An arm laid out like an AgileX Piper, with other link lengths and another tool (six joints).
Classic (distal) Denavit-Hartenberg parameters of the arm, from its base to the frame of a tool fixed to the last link. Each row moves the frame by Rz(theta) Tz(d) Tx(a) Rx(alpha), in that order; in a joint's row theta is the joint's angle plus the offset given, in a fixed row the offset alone. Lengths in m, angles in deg.
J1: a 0  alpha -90  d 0.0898  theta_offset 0
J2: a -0.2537  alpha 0  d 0  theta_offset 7.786
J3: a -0.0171  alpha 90  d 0  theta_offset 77.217
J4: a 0  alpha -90  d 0.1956  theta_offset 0
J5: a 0  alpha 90  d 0  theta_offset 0
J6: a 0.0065  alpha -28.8  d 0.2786  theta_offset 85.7
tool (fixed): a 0  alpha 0  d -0.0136  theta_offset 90
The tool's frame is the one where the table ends.
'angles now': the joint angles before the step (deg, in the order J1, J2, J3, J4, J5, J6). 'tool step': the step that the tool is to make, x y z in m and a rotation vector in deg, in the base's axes. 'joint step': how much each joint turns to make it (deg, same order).
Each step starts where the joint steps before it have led.
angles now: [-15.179 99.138 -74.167 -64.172 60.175 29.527]
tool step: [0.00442 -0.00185 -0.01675 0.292 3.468 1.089]
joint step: [-0.119 3.007 -0.001 -0.586 -0.627 -0.881]
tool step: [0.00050 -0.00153 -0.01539 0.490 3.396 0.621]
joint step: [-0.216 2.552 0.001 -0.134 -0.168 -1.185]
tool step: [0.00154 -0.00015 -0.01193 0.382 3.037 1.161]
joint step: [-0.001 1.959 0.002 -0.128 -0.310 -1.540]
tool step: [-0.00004 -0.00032 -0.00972 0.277 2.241 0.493]
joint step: [0.000 1.641 -0.003 -0.134 0.000 -0.765]
